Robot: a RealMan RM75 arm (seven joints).
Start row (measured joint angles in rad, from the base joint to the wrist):
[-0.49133 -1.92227 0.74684 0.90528 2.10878 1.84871 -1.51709]
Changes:
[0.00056 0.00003 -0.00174 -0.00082 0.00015 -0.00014 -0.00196]
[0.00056 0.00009 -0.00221 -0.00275 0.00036 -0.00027 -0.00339]
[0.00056 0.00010 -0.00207 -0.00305 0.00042 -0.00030 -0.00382]
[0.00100 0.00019 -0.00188 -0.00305 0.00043 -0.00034 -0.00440]
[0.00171 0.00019 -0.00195 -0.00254 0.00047 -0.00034 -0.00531]
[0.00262 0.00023 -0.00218 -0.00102 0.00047 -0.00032 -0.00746]
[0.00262 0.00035 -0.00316 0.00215 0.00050 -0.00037 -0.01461]
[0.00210 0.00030 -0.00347 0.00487 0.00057 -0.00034 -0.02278]
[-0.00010 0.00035 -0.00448 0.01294 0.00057 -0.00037 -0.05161]
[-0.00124 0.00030 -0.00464 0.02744 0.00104 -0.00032 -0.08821]
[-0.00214 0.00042 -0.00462 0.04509 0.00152 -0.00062 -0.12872]
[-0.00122 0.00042 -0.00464 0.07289 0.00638 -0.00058 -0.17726]
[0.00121 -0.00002 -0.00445 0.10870 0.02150 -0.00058 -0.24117]
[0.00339 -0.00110 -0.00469 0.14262 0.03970 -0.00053 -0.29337]
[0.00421 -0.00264 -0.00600 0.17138 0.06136 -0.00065 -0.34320]
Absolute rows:
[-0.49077 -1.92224 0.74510 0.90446 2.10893 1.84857 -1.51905]
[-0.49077 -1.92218 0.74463 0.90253 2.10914 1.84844 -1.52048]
[-0.49077 -1.92217 0.74477 0.90223 2.10920 1.84841 -1.52091]
[-0.49033 -1.92208 0.74496 0.90223 2.10921 1.84837 -1.52149]
[-0.48962 -1.92208 0.74489 0.90274 2.10925 1.84837 -1.52240]
[-0.48871 -1.92204 0.74466 0.90426 2.10925 1.84839 -1.52455]
[-0.48871 -1.92192 0.74368 0.90743 2.10928 1.84834 -1.53170]
[-0.48923 -1.92197 0.74337 0.91015 2.10935 1.84837 -1.53987]
[-0.49143 -1.92192 0.74236 0.91822 2.10935 1.84834 -1.56870]
[-0.49257 -1.92197 0.74220 0.93272 2.10982 1.84839 -1.60530]
[-0.49347 -1.92185 0.74222 0.95037 2.11030 1.84809 -1.64581]
[-0.49255 -1.92185 0.74220 0.97817 2.11516 1.84813 -1.69435]
[-0.49012 -1.92229 0.74239 1.01398 2.13028 1.84813 -1.75826]
[-0.48794 -1.92337 0.74215 1.04790 2.14848 1.84818 -1.81046]
[-0.48712 -1.92491 0.74084 1.07666 2.17014 1.84806 -1.86029]

